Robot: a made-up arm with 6 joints.
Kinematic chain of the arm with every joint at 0, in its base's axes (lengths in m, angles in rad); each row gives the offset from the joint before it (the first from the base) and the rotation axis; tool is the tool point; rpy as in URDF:
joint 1: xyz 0 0 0.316 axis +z
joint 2: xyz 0 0 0 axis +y
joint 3: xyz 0.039 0 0.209 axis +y
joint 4: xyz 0.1 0 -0.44 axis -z
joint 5: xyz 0 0 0 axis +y
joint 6: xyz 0.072 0 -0.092 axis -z
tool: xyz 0 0 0 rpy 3.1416 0 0
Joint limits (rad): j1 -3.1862..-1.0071 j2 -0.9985..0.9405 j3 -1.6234..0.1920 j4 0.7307..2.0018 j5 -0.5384..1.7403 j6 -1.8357..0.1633
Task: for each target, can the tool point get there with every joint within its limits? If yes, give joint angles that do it. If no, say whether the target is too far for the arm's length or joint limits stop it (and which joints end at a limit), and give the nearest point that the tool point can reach.
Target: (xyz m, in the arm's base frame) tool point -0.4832 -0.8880 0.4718
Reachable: no: too far | nearest point -0.3252 -0.5977 0.4209 | short by 0.334 m
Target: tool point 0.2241 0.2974 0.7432
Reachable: no: joint limits stop it (at a limit: joint 1, joint 2, joint 3, joint 5) | nearest point 0.0328 0.1034 0.9450 | short by 0.339 m
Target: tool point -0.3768 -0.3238 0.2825
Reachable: yes | joints -2.4353 -0.2433 -0.7025 0.9450 0.6832 -0.7524
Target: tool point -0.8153 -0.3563 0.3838
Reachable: no: too far | nearest point -0.6291 -0.2749 0.3683 | short by 0.204 m
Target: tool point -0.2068 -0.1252 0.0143
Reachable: yes | joints -2.9183 0.2357 -0.4176 0.9957 1.5554 -0.2931
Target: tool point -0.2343 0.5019 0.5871
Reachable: no: joint limits stop it (at a limit: joint 1, joint 2, joint 5) | nearest point -0.3106 0.1229 0.6052 | short by 0.387 m
